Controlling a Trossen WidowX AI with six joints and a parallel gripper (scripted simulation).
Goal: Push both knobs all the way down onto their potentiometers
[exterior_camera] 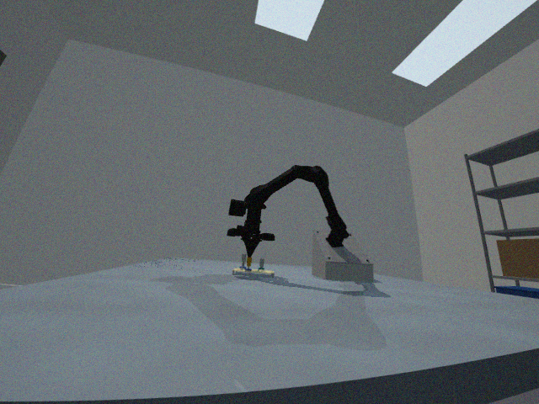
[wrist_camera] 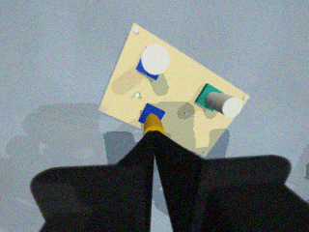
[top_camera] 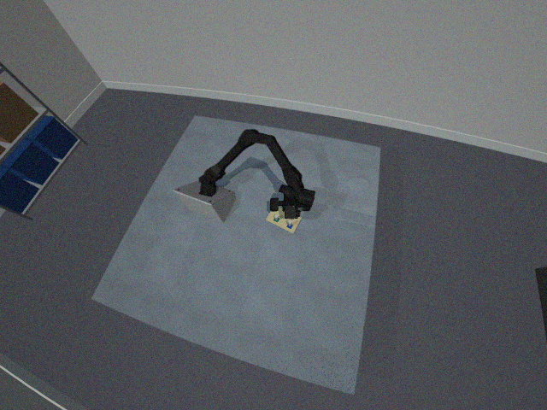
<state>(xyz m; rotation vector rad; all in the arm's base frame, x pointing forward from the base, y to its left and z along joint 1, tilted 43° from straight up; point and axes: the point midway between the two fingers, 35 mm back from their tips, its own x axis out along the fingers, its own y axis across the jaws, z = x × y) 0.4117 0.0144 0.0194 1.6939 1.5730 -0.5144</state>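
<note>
Right now my gripper tip is 2 cm above the orange knob. Round my gripper tip: grey knob (6 cm behind, 4 cm to the right, 2 cm below).
</note>
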